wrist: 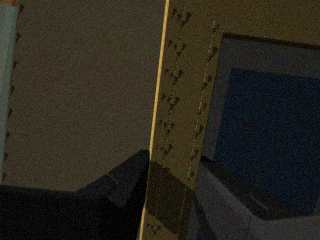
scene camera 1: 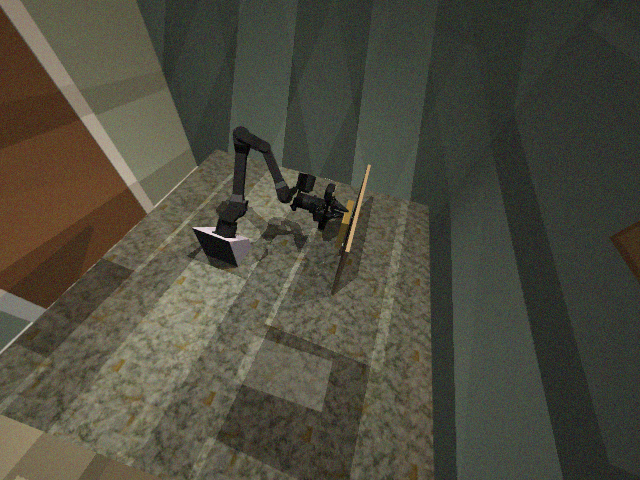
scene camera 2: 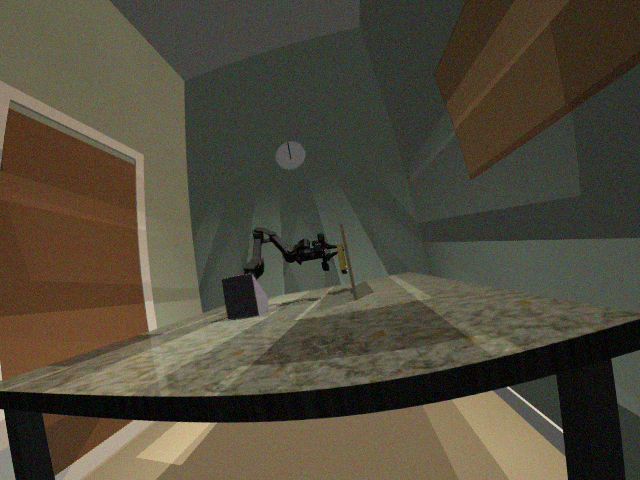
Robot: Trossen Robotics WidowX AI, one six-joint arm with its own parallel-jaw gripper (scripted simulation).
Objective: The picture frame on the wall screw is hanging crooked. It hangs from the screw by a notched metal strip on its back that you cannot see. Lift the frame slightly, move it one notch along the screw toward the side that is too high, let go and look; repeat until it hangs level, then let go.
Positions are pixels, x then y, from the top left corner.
Labels:
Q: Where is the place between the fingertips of my gripper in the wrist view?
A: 170,161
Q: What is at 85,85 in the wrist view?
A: A thin upright wall panel.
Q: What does my gripper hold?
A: A picture frame.

